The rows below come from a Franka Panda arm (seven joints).
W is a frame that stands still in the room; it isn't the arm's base.
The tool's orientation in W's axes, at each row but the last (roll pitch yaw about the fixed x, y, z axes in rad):
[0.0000, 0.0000, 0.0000]
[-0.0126, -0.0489, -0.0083]
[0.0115, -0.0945, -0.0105]
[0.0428, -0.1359, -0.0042]
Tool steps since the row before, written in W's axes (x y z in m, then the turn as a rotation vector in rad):
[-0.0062, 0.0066, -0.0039, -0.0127, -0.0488, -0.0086]
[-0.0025, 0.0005, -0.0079, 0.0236, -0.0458, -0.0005]
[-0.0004, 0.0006, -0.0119, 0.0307, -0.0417, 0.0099]
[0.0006, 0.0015, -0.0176, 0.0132, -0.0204, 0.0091]
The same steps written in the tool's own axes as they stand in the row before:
[-0.0062, 0.0066, -0.0039, -0.0127, -0.0488, -0.0086]
[-0.0029, 0.0006, -0.0078, 0.0239, -0.0456, -0.0022]
[-0.0015, 0.0005, -0.0118, 0.0319, -0.0413, 0.0074]
[-0.0018, 0.0008, -0.0176, 0.0144, -0.0200, 0.0081]

